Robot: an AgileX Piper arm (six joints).
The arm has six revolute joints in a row. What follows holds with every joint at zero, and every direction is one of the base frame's. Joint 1 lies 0.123 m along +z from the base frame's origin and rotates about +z. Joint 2 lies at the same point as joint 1 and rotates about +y. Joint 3 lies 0.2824 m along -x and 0.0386 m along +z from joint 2 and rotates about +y. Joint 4 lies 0.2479 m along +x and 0.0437 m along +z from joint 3 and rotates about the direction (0.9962, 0, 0.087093). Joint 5 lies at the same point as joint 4 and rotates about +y. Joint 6 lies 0.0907 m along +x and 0.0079 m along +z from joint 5 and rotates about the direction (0.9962, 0, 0.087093). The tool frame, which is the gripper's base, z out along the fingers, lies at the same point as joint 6; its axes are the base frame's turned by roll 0, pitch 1.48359 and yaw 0 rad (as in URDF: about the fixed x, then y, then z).
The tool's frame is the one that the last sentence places.
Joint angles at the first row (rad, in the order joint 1, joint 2, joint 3, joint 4, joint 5, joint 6):
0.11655 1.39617 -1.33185 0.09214 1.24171 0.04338
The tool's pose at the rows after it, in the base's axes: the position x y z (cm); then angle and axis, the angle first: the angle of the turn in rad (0 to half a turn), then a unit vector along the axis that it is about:
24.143 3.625 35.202 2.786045 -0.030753 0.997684 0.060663
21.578 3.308 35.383 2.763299 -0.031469 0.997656 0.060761
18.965 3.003 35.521 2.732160 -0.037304 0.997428 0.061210
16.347 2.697 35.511 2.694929 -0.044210 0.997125 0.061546
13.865 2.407 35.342 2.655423 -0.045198 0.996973 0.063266
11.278 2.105 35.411 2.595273 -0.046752 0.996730 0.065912
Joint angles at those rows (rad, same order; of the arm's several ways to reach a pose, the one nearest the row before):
0.11653 1.30063 -1.25070 0.09215 1.24368 0.04136
0.11654 1.20452 -1.17879 0.09014 1.24518 0.04137
0.11656 1.10408 -1.11143 0.09013 1.24758 0.03127
0.11656 1.00030 -1.04631 0.09013 1.24957 0.01925
0.11657 0.89841 -0.98620 0.09012 1.25167 0.01926
0.11656 0.78805 -0.94011 0.09013 1.25550 0.01925

